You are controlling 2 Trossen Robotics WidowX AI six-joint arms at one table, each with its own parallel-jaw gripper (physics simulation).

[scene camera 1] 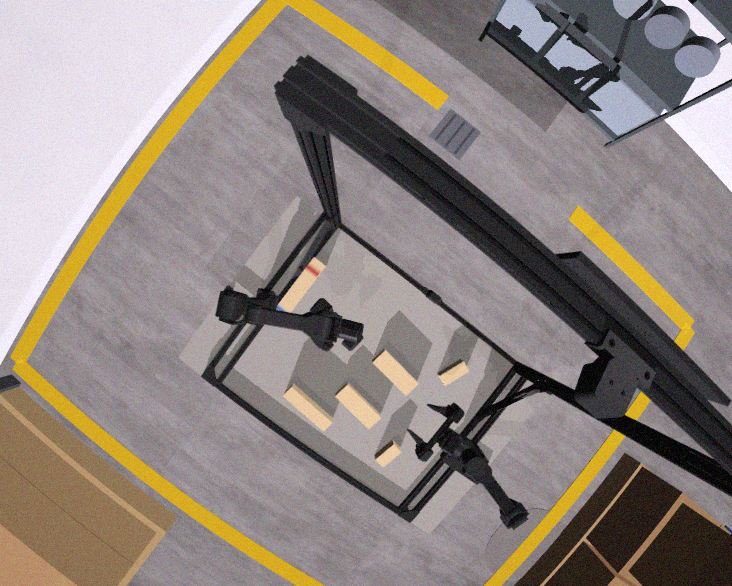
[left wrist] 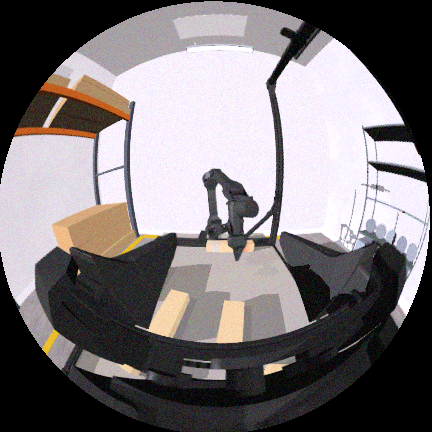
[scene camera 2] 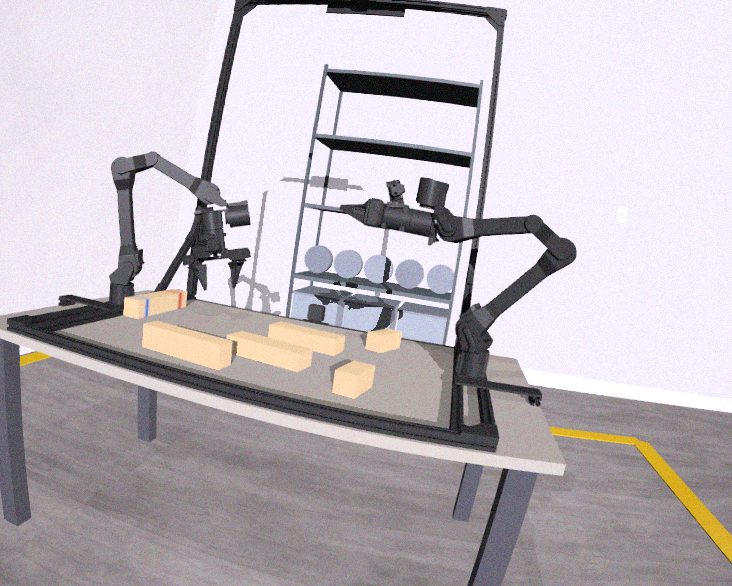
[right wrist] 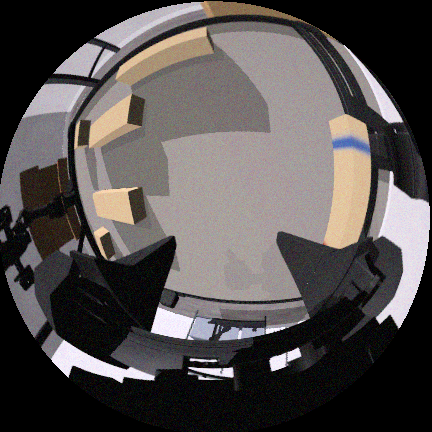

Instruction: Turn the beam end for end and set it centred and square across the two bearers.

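The beam, pale wood with a blue and a red band, lies flat near the right arm's base; its blue end is nearer the front edge. Plain long blocks and short blocks lie mid-table; I cannot tell which are the bearers. My right gripper is open and empty, pointing down above the table beside the beam. My left gripper is open and empty, held level high above the table.
A dark frame borders the table. The plain blocks also show in scene camera 2: long ones and short ones. A shelf unit stands behind the table.
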